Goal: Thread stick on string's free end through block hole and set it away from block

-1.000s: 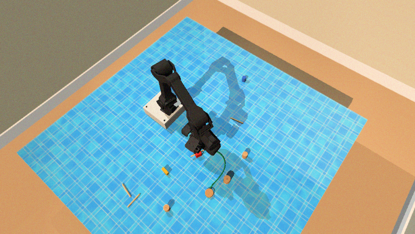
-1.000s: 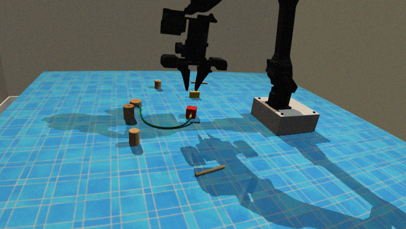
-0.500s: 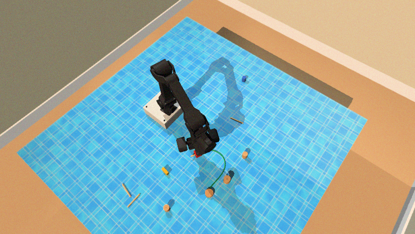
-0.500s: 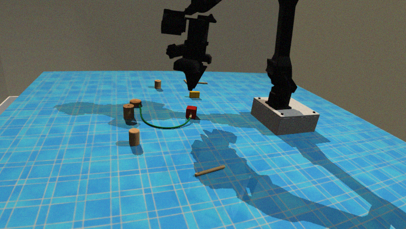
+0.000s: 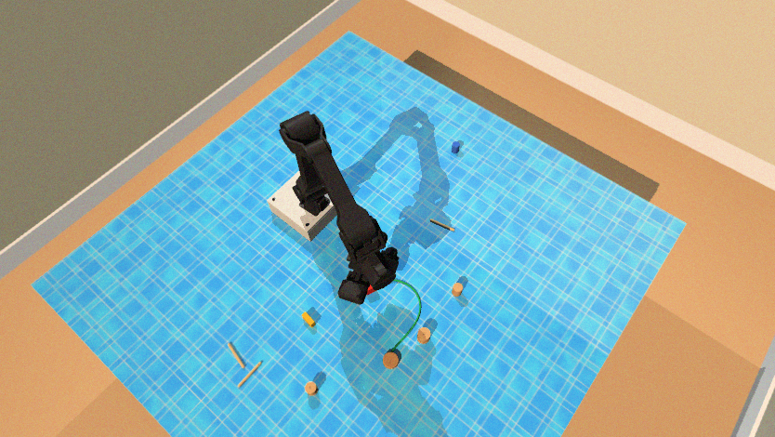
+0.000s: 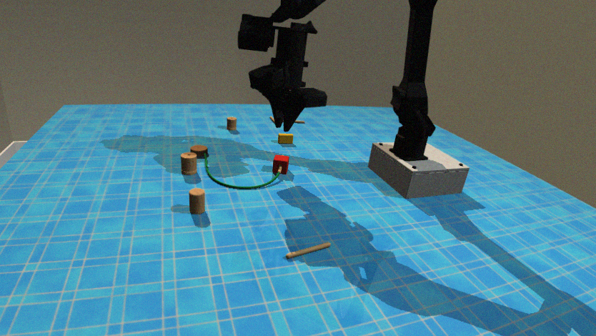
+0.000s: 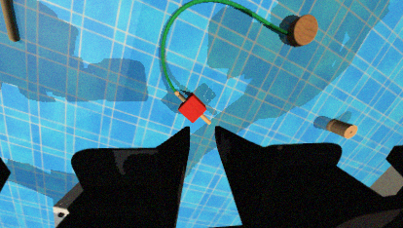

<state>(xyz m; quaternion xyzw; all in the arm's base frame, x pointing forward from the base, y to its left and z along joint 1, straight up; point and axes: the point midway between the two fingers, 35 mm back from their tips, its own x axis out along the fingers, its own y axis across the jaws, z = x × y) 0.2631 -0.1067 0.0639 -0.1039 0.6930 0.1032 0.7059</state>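
My gripper tip is now 8 cm above the small red block and 1 cm to the right of it. Also, from my gripper tip: round wooden button 16 cm ahead, 11 cm to the right, 8 cm below; yellow block 15 cm to the right, 8 cm below, 7 cm behind; small wooden cylinder 19 cm ahead, 7 cm below, 2 cm to the right.
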